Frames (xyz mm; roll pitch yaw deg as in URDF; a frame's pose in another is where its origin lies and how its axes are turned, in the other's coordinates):
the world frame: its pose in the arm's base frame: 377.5 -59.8 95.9 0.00 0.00 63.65
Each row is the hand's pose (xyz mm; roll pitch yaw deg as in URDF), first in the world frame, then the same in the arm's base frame.
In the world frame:
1: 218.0 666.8 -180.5 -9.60 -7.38 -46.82
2: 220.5 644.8 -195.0 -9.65 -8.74 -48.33
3: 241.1 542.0 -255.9 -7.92 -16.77 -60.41
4: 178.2 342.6 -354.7 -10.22 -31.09 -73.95
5: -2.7 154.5 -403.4 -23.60 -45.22 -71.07
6: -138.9 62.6 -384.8 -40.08 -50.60 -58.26
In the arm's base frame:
1: -123.3 431.5 -84.6 -9.60 -7.38 16.83
2: -102.4 424.0 -99.1 -9.65 -8.74 15.32
3: -1.2 396.8 -160.0 -7.92 -16.77 3.24
4: 149.6 251.9 -258.8 -10.22 -31.09 -10.30
5: 237.9 6.4 -307.5 -23.60 -45.22 -7.42
6: 259.8 -156.5 -288.9 -40.08 -50.60 5.39

